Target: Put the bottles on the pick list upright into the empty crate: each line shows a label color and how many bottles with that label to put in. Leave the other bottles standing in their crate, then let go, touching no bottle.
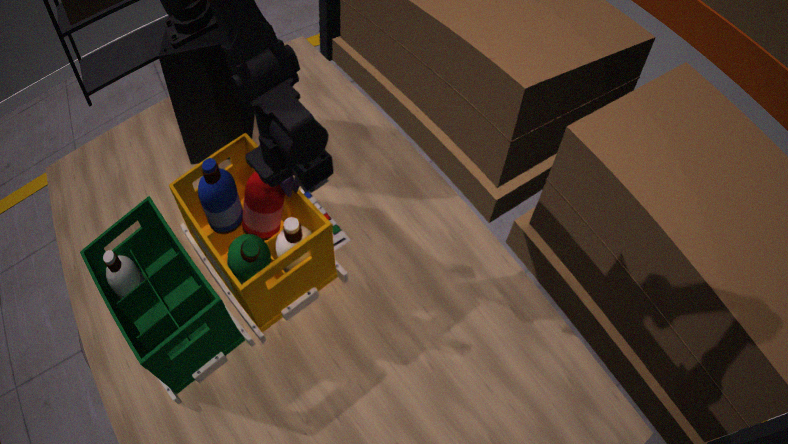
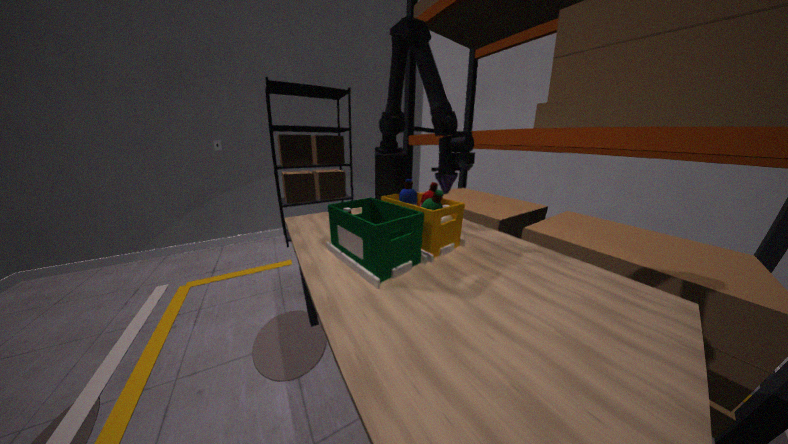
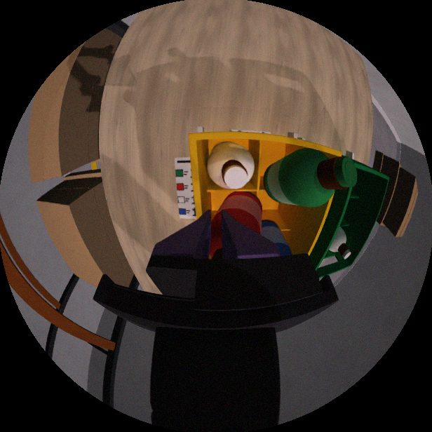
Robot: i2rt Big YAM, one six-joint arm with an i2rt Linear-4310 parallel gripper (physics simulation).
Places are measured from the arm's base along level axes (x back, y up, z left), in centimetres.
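Pixels of known places: gripper, fingertip midpoint: (image 1: 291,192) (image 2: 445,193); arm's base, link origin: (image 1: 195,24) (image 2: 388,151).
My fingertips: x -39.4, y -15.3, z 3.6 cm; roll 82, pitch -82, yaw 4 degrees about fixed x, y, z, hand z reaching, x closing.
Observation:
For each thing: its top centre in the pictures, then the offset to it from my fingertips. "*": a spot on its surface instead. Level surfaces: height alone.
- red bottle, top centre: (image 1: 258,164) (image 2: 431,182) dx +5.3, dy +3.7, dz -3.2 cm
- blue bottle, top centre: (image 1: 208,163) (image 2: 408,179) dx +9.8, dy +4.7, dz -10.9 cm
- green bottle, top centre: (image 1: 239,232) (image 2: 432,188) dx -4.6, dy +3.3, dz -10.9 cm
- yellow crate, top centre: (image 1: 240,202) (image 2: 421,199) dx +5.0, dy -2.7, dz -7.9 cm
- green crate, top centre: (image 1: 141,273) (image 2: 372,208) dx +1.6, dy -2.7, dz -30.2 cm
- pick list, surface spot: (image 1: 340,240) * dx -0.5, dy -20.0, dz +8.1 cm
- wooden table, surface height: dy -20.2 cm
My gripper (image 1: 288,185) (image 2: 446,190) (image 3: 215,215) is shut and empty, above the yellow crate's pick-list side, close by the red bottle; contact cannot be told. The red bottle (image 1: 263,212) (image 2: 427,195) (image 3: 246,206), blue bottle (image 1: 219,197) (image 2: 408,195) (image 3: 272,232), green bottle (image 1: 245,264) (image 2: 432,202) (image 3: 302,177) and a white bottle (image 1: 285,242) (image 3: 225,157) stand in the yellow crate (image 1: 308,292) (image 2: 441,239) (image 3: 265,136). Another white bottle (image 1: 124,275) (image 3: 338,241) stands in a corner compartment of the green crate (image 1: 176,358) (image 2: 394,250) (image 3: 372,192). The pick list (image 1: 340,240) (image 3: 183,192) has green, red, white and blue lines; its counts are unreadable.
Pale strips (image 1: 300,304) (image 2: 401,269) edge both crates on the wooden table (image 1: 430,358) (image 2: 496,352) (image 3: 240,65). Large cardboard boxes (image 1: 551,60) (image 2: 650,248) (image 3: 80,220) stand along one table side. A black shelf unit (image 2: 270,137) stands behind.

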